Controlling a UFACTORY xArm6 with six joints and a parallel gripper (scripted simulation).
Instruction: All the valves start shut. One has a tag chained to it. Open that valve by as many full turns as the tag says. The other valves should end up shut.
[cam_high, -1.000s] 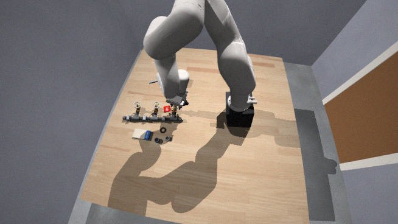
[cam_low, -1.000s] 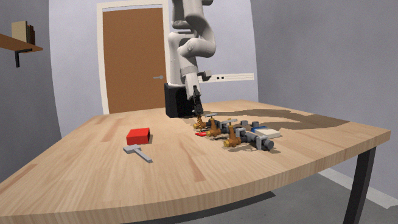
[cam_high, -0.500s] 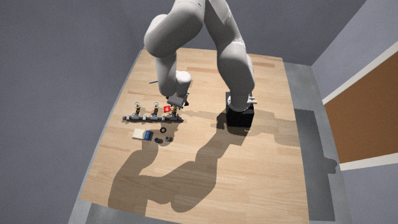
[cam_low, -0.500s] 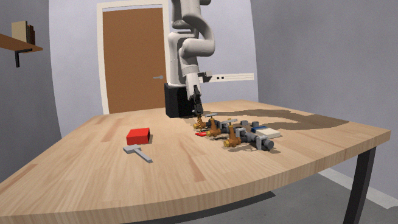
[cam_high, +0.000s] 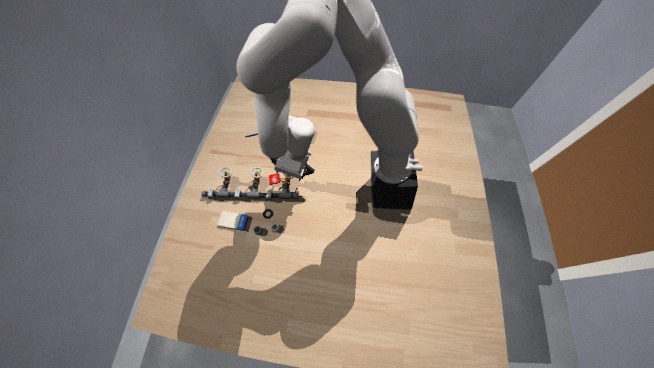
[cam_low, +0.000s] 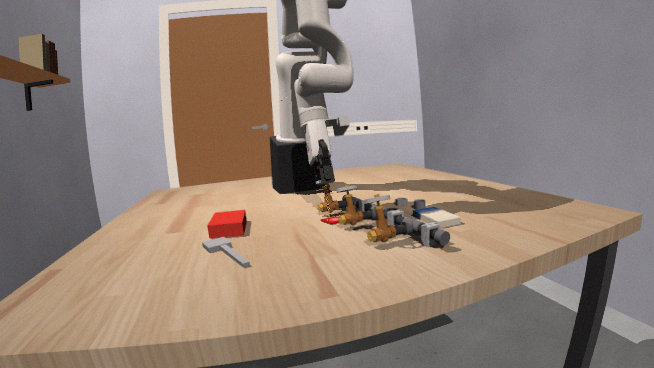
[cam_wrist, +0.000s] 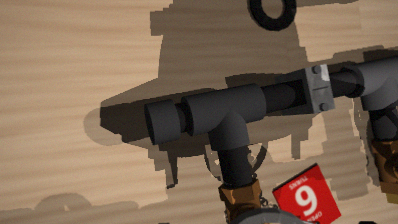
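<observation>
Now: hand 80 mm short of the red tag, 10 mm to the left of it and 80 mm above it. Round my hand: grey hammer-like tool: 210 mm ahead, 240 mm to the right, 80 mm below; then grey box: 190 mm ahead, 210 mm to the left, 70 mm below; then red box: 50 mm ahead, 250 mm to the right, 70 mm below.
</observation>
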